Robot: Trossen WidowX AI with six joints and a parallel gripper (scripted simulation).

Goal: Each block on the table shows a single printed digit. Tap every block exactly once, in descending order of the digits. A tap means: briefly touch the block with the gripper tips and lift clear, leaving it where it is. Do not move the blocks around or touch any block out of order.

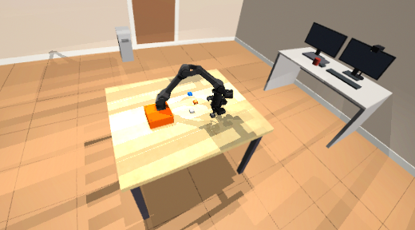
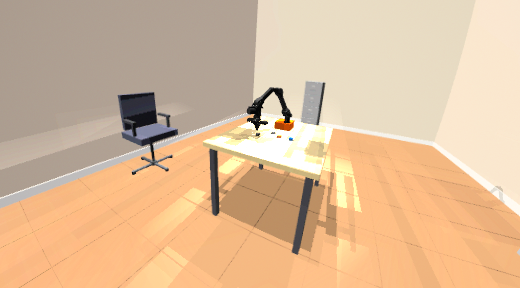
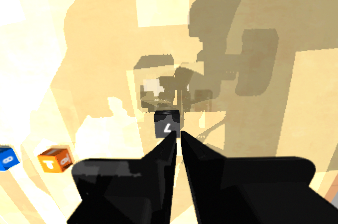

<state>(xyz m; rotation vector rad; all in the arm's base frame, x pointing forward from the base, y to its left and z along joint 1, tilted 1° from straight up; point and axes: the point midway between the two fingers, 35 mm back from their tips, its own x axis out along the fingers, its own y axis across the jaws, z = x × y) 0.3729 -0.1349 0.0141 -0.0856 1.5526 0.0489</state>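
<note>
Right now the black block is 1 cm to the left of my gripper tip and 3 cm below it. Round my gripper tip: orange block (8 cm behind, 19 cm to the left, 3 cm below); grey block (14 cm behind, 10 cm to the left, 3 cm below); blue block (9 cm behind, 30 cm to the left, 3 cm below).
</note>
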